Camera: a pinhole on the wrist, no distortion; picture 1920 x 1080 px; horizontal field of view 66.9 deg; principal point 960.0 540.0 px. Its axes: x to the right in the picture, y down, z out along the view. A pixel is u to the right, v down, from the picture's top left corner.
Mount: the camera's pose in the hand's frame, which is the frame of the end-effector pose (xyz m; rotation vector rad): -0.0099 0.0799 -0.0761 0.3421 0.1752 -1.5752
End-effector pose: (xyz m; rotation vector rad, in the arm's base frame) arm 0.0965 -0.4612 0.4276 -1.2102 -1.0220 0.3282
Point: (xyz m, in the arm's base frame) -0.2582 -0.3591 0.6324
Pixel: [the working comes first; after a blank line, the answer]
In the camera's frame: 0.1735 0.0412 0.4996

1464.8 659.8
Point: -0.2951 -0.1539 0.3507
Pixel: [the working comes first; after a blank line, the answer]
In the camera's frame: -0.1737 0.0351 0.5468

498.4 633.3
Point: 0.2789 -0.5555 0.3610
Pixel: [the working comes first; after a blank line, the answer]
In the camera's frame: 0.0433 -0.0016 -0.1184

behind the camera
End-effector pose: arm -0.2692 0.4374 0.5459 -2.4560 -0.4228 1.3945
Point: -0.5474 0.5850 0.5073
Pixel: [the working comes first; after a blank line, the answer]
In the camera's frame: 0.1059 0.0052 0.4083

1336.7 558.6
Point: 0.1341 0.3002 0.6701
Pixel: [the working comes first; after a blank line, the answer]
In the camera's frame: 0.0712 0.0204 -0.3471

behind the camera
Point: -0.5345 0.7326 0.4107
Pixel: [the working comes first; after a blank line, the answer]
In the camera's frame: 0.1803 0.1522 0.4727

1514.2 1007.9
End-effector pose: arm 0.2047 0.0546 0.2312 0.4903 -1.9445 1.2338
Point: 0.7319 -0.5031 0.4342
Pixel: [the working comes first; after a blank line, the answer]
In the camera's frame: 0.6622 -0.1467 0.5743

outside the picture
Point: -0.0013 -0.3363 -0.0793
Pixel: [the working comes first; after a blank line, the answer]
In the camera's frame: -0.2447 -0.0733 0.5383

299.5 342.2
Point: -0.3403 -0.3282 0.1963
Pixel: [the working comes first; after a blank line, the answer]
In the camera's frame: -0.3291 0.3554 0.5300

outside the picture
